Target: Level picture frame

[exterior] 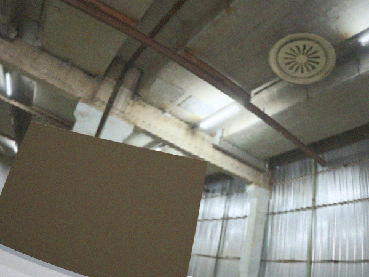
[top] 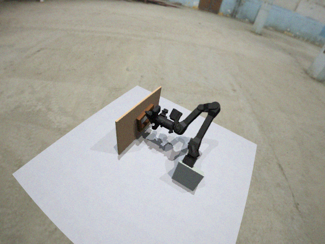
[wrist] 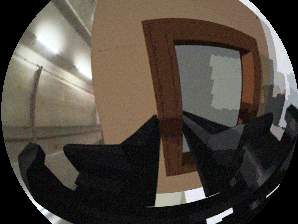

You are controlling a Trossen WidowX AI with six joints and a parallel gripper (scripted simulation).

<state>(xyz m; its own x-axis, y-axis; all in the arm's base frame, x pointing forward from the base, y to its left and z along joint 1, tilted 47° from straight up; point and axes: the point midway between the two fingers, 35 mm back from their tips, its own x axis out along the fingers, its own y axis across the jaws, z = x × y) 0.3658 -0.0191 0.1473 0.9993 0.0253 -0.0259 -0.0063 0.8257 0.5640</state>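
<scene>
The brown wooden picture frame lies 5 cm below my gripper tip, 1 cm to the right of it and 1 cm ahead of it. The rest, counted from my gripper tip: wall board 7 cm below, 2 cm ahead, 1 cm to the left.
</scene>
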